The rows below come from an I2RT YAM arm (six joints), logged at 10 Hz.
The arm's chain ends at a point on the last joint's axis. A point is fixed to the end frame.
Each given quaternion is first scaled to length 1.
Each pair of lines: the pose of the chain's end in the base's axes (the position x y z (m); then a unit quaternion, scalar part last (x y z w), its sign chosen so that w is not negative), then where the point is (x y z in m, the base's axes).
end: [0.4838 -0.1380 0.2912 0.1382 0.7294 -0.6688 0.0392]
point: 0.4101 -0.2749 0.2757
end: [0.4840 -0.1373 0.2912 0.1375 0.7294 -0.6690 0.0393]
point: 0.4104 -0.2742 0.2759
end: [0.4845 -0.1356 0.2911 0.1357 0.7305 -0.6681 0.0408]
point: 0.4116 -0.2729 0.2754
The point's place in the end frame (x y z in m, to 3 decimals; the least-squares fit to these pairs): 0.054 -0.013 0.146
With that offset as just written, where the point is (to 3 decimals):
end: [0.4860 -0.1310 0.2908 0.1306 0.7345 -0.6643 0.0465]
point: 0.415 -0.269 0.274
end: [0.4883 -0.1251 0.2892 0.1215 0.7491 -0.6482 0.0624]
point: 0.424 -0.265 0.266
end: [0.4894 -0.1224 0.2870 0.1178 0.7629 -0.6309 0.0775]
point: 0.430 -0.263 0.257
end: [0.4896 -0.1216 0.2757 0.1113 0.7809 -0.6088 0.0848]
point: 0.434 -0.262 0.238
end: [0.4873 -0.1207 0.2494 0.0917 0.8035 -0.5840 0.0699]
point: 0.433 -0.260 0.205
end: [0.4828 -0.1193 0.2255 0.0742 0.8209 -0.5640 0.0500]
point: 0.427 -0.257 0.176
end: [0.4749 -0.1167 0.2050 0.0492 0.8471 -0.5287 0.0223]
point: 0.418 -0.250 0.148
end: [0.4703 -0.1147 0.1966 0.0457 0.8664 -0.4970 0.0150]
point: 0.412 -0.244 0.130
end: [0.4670 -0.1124 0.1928 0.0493 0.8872 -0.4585 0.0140]
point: 0.409 -0.235 0.115
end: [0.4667 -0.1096 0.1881 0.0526 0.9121 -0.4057 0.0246]
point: 0.412 -0.223 0.095
